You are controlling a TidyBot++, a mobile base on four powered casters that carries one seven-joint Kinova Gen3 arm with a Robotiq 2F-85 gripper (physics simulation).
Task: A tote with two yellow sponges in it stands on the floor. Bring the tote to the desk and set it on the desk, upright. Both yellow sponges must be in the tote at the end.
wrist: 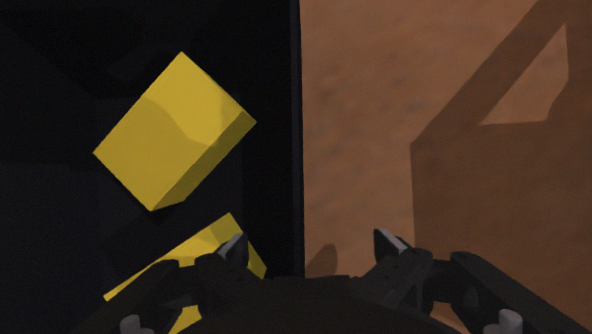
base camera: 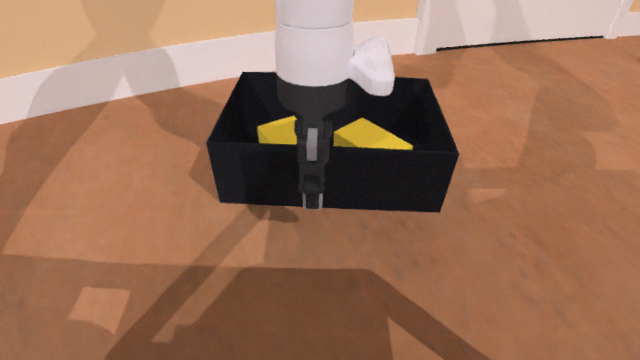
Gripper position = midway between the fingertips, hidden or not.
I see my gripper (base camera: 314,180) and a black tote (base camera: 417,180).
The black tote also shows in the wrist view (wrist: 79,232). My gripper also shows in the wrist view (wrist: 310,245).
